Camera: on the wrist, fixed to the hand. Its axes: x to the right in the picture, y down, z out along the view.
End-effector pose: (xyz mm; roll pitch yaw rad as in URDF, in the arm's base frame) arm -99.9 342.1 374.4 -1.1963 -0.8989 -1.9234
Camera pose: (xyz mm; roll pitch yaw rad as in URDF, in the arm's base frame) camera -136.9 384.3 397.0 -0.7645 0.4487 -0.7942
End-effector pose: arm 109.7 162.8 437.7 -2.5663 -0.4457 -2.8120
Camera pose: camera 139.3 147.0 488.0 -2.1709 1.0473 2.5520
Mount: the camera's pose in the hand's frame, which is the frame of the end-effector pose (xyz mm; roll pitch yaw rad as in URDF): 1.0 -50.7 -33.0 0.1392 -0.5813 1.6905
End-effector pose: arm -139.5 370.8 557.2 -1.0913 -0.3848 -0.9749
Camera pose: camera -188.8 349.7 585.2 -0.1801 0.5064 0.4942
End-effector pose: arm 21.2 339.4 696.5 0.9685 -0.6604 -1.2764
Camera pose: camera 30.7 302.7 649.4 -1.3454 -0.8102 1.8396
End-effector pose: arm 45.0 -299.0 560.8 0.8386 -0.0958 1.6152
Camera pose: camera 54.0 -291.9 501.4 -0.7178 -1.3258 -2.1739
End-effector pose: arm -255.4 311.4 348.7 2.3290 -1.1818 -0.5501
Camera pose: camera -213.2 354.5 344.3 -1.7441 0.0071 -2.3694
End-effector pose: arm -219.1 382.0 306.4 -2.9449 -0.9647 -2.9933
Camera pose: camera -178.9 344.3 331.3 -1.8452 0.5020 2.3527
